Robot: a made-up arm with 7 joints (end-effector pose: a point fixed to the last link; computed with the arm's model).
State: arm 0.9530 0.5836 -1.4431 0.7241 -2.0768 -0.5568 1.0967
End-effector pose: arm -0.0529 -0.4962 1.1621 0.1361 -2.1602 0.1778
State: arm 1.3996 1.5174 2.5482 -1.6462 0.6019 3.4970 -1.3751
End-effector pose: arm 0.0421 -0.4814 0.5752 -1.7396 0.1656 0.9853
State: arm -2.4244 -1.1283 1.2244 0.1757 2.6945 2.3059 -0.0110
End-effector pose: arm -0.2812 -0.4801 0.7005 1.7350 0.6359 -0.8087
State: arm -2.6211 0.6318 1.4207 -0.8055 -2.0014 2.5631 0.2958
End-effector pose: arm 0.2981 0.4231 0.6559 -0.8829 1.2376 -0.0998
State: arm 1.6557 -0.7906 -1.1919 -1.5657 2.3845 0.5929 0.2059
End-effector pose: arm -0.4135 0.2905 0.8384 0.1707 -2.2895 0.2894
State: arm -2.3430 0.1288 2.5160 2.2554 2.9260 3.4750 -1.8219
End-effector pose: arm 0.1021 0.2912 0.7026 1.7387 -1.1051 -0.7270
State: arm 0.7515 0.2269 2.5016 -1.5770 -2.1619 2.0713 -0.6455
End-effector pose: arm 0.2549 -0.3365 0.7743 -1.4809 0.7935 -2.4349
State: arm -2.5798 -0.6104 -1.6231 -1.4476 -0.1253 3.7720 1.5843
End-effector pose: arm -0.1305 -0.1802 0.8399 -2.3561 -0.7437 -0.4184
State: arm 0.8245 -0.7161 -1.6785 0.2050 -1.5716 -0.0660 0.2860
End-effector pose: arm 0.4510 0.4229 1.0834 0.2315 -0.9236 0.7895
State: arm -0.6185 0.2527 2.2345 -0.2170 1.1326 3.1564 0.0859
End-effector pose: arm -0.1422 0.1028 0.9626 0.4259 1.3676 -0.1286
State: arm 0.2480 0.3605 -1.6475 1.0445 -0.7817 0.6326 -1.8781
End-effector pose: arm -0.1728 -0.4679 1.1460 2.0249 0.3295 -0.6569
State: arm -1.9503 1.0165 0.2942 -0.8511 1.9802 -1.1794 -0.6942
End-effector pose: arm 0.3715 0.6320 0.5165 1.1667 1.1529 -0.9785
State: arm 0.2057 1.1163 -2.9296 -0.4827 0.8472 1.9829 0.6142
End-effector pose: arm -0.5380 -0.0033 0.7809 -0.6752 -0.0375 1.6407
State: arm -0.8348 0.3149 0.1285 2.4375 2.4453 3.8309 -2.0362
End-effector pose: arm 0.1348 0.0908 0.7042 1.0818 -1.5247 -1.1521
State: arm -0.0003 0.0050 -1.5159 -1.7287 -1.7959 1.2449 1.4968
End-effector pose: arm 0.2109 0.2965 0.6441 -1.7501 0.8997 1.1846
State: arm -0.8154 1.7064 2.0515 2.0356 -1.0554 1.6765 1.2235
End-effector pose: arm -0.1078 0.4523 0.0444 1.2146 1.8150 0.9724
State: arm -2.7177 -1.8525 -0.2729 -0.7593 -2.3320 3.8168 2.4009
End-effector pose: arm -0.3813 -0.2533 0.4880 -2.1156 1.9451 -0.6581
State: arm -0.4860 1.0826 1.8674 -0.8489 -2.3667 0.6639 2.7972
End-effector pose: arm -0.7872 -0.1226 0.6474 0.8077 0.2249 -0.4246
